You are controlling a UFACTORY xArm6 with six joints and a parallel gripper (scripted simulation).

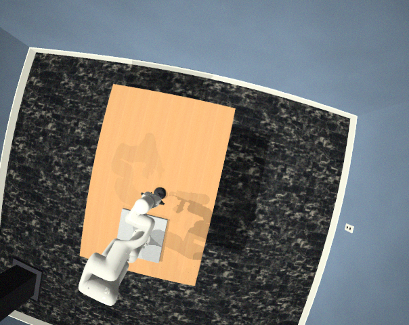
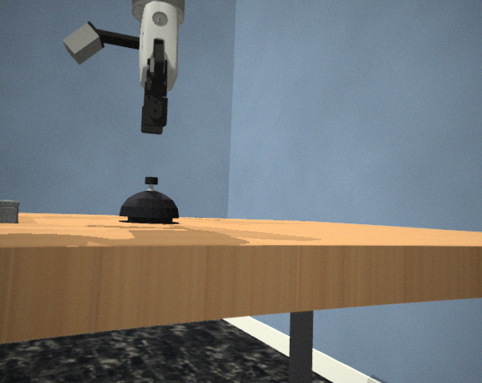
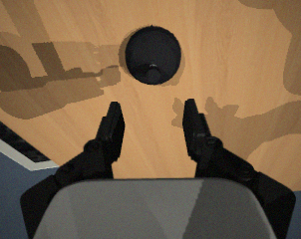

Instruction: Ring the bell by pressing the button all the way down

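Now: the black button 100 mm below my hand. From my hand the other things lie so: black dome bell: 110 mm below.
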